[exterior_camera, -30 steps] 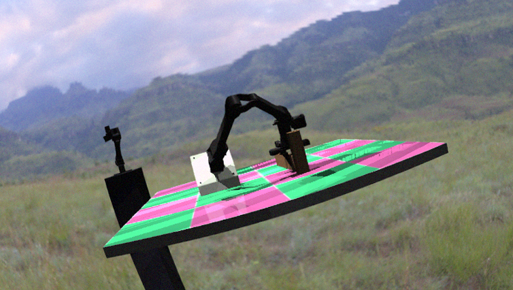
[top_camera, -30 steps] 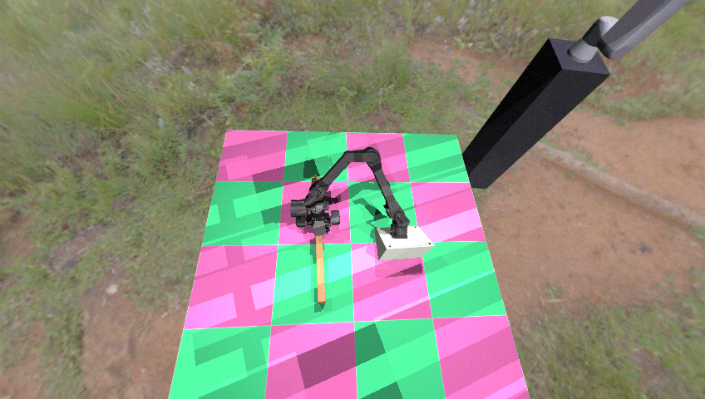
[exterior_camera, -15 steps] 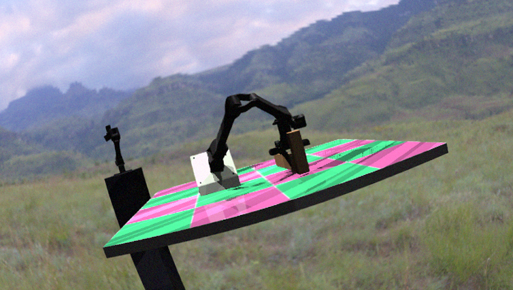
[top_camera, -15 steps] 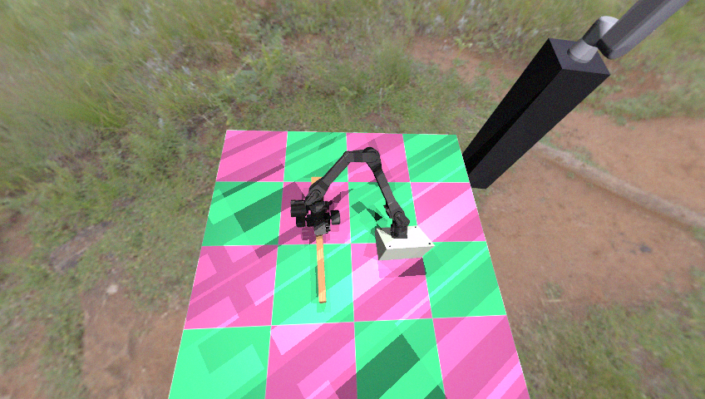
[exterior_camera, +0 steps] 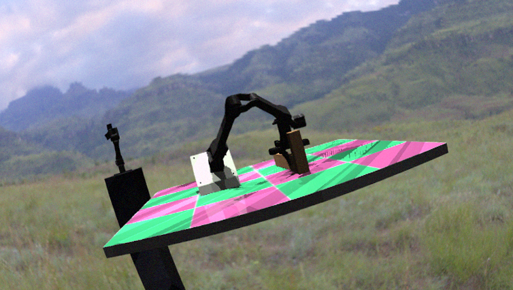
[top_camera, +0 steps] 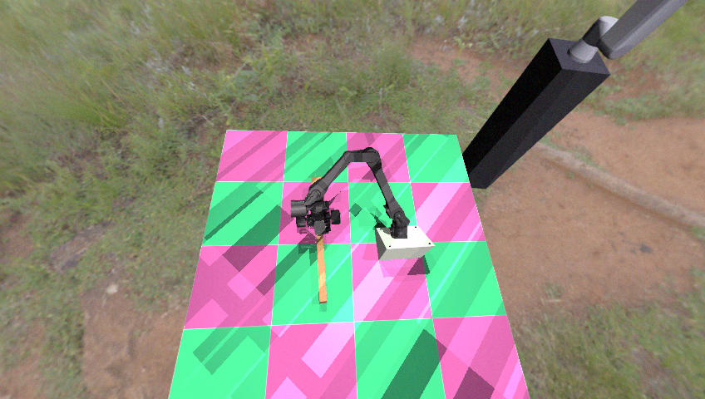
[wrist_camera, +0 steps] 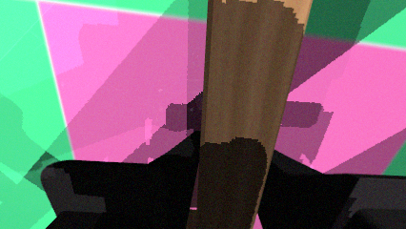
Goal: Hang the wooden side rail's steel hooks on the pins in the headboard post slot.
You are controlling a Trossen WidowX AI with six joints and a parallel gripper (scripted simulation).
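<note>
Now: the headboard post 20 mm ahead of my gripper tip, 140 mm to the right of it and 70 mm above it.
</note>
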